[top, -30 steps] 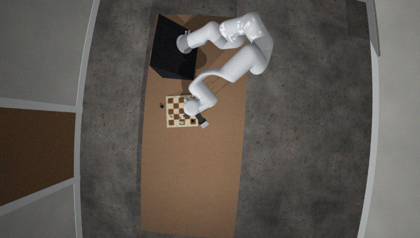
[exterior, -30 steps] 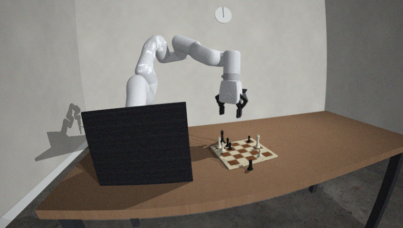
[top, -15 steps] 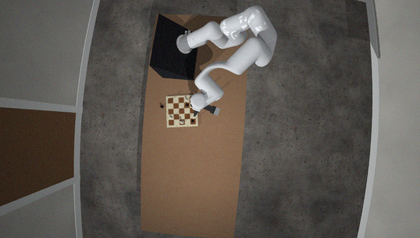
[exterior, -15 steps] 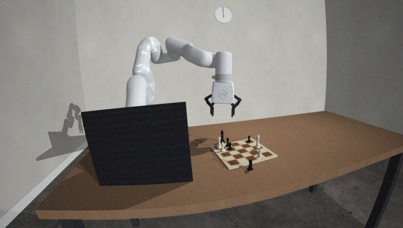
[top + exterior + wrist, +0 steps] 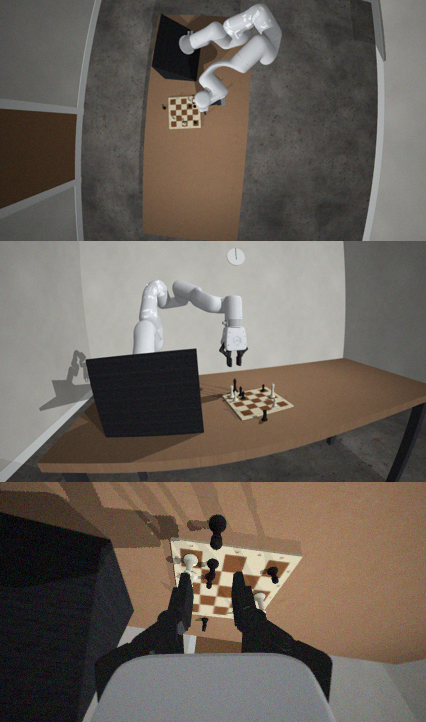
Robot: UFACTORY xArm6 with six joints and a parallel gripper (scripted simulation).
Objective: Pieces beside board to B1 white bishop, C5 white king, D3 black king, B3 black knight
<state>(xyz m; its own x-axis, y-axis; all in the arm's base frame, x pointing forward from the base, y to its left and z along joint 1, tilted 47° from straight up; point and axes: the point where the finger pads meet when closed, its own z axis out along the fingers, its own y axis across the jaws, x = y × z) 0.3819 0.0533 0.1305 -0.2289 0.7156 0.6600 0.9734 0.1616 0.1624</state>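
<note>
My gripper is now 11 cm above the black king. The rest, counted from my hand: white king 13 cm to the right, 13 cm ahead, 10 cm below; then chessboard 14 cm to the right, 14 cm below, 5 cm ahead; then white pawn 21 cm to the right, 12 cm below, 10 cm ahead.
</note>
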